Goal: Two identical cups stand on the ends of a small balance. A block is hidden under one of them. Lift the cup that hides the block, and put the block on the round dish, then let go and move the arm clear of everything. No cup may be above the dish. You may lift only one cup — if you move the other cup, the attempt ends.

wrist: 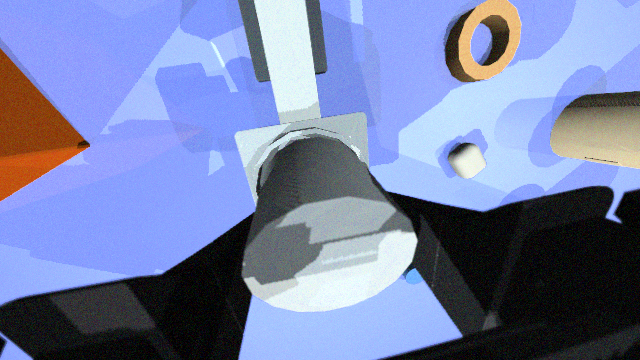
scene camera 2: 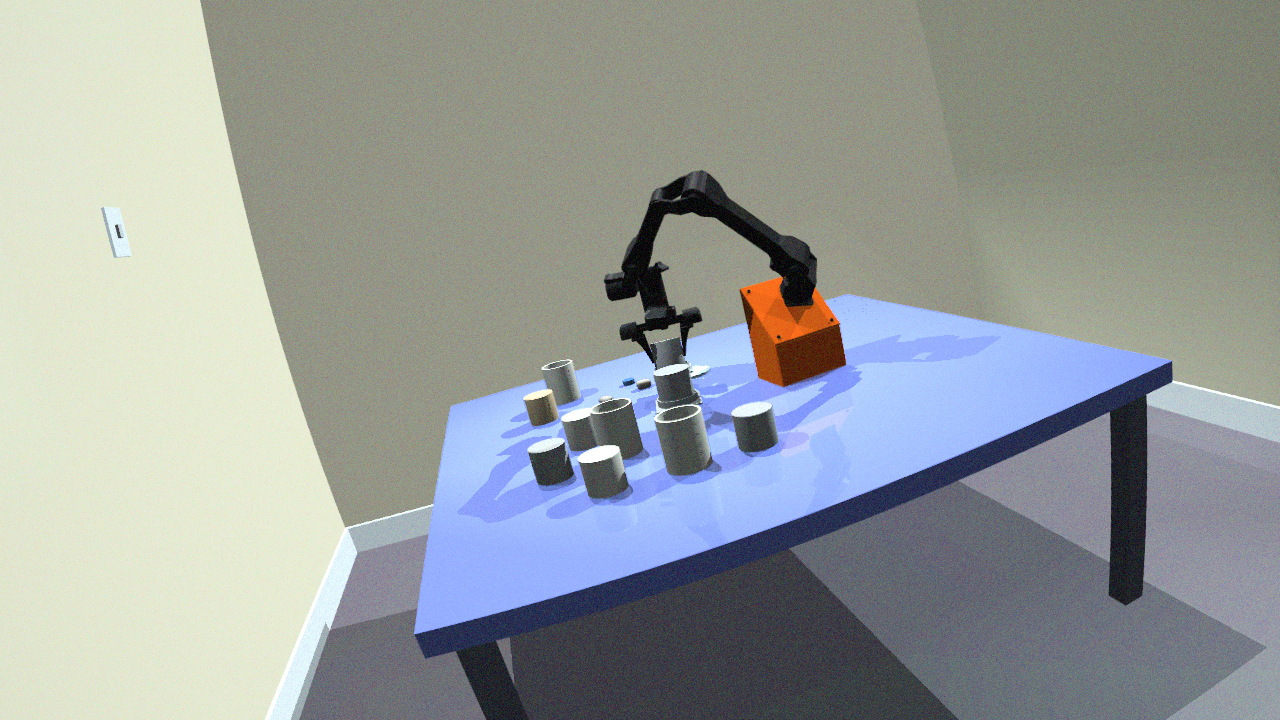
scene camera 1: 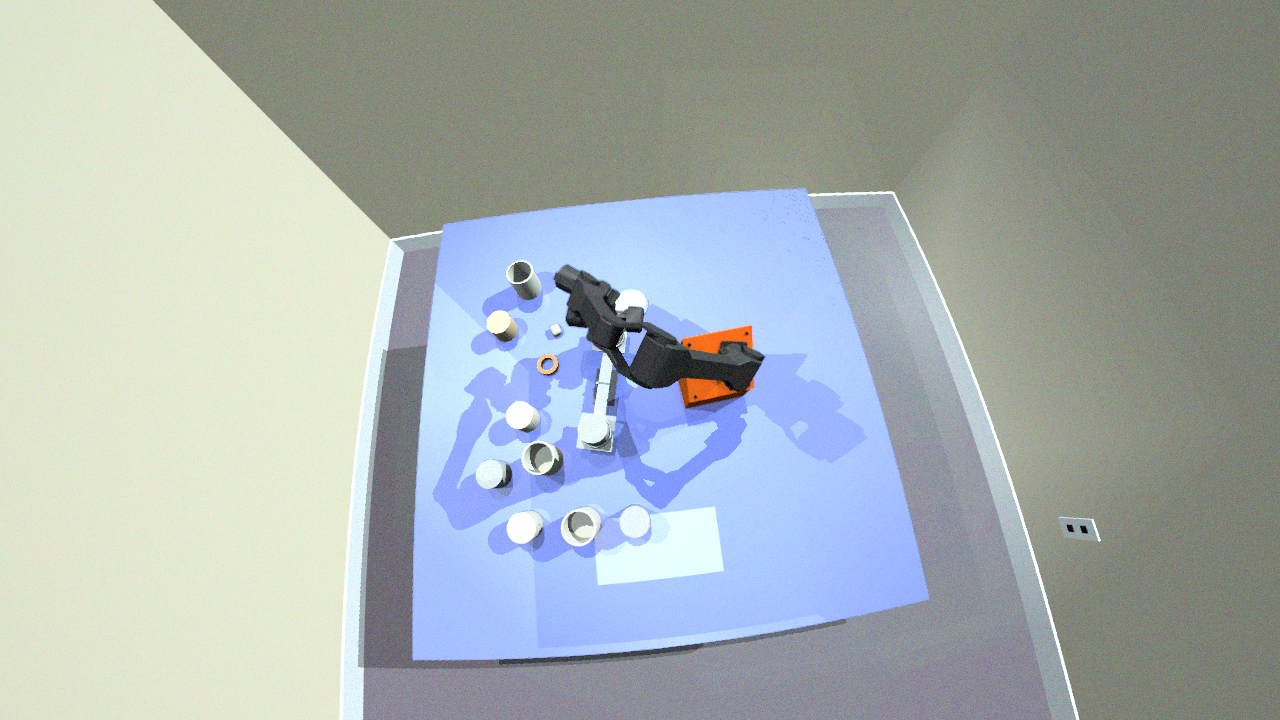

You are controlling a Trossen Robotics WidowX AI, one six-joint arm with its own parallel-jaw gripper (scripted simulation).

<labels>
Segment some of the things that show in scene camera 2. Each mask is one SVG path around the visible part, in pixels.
The gripper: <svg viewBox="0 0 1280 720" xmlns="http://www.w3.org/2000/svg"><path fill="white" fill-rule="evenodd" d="M666 291L641 297L645 312L645 323L637 325L635 321L623 324L619 329L621 341L632 339L632 342L637 341L653 364L652 352L643 333L644 331L665 330L668 328L668 325L680 323L684 356L686 356L689 329L694 327L693 323L703 321L698 307L682 310L683 314L677 315L675 306L669 306Z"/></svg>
A tan cylinder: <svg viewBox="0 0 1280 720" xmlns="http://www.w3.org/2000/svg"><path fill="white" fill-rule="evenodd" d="M552 390L534 392L523 398L532 426L544 425L560 418Z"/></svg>
</labels>
